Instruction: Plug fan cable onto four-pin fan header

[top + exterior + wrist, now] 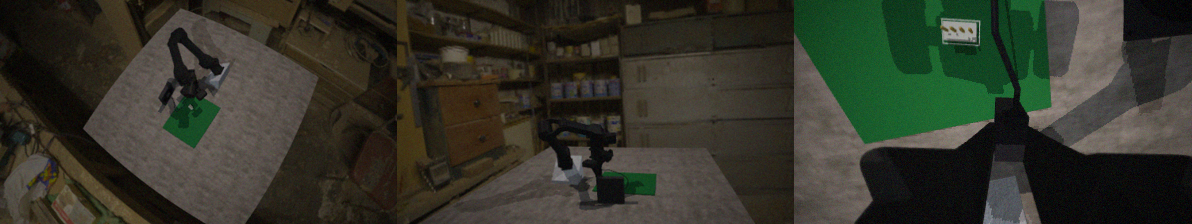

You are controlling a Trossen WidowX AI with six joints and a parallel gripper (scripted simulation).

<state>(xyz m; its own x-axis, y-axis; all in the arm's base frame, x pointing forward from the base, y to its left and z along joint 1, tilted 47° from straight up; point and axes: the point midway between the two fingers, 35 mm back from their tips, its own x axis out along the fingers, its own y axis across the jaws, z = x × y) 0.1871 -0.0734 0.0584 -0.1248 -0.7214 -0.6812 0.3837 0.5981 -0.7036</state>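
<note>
The green board lies 14 cm ahead of my gripper tip, 4 cm to the left of it and 8 cm below it. The rest, counted from my gripper tip: dark fan: 8 cm ahead, 15 cm to the right; then dark plug: 1 cm ahead, 1 cm above.
</note>
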